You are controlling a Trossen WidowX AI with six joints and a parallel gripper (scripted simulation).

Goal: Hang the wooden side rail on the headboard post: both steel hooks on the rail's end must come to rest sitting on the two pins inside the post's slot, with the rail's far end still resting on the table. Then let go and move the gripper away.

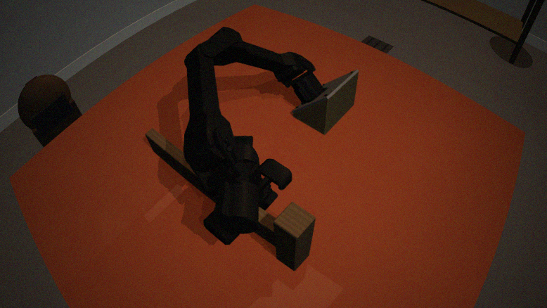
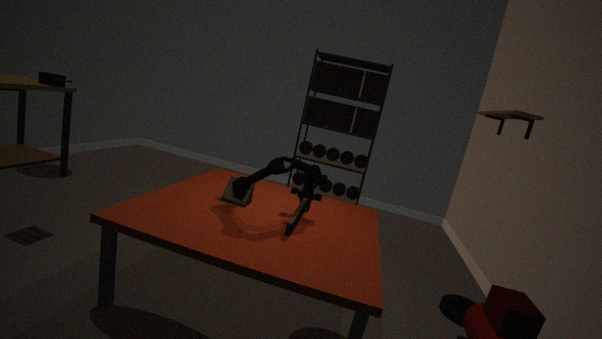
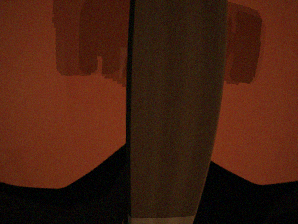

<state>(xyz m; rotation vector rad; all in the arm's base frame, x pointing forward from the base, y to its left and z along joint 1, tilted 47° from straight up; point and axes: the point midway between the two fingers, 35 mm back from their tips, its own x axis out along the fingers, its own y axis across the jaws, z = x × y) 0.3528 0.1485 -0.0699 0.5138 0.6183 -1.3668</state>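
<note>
The wooden headboard post lies 100 mm to the left of my gripper tip, 40 mm above it and 10 mm behind it.
</note>
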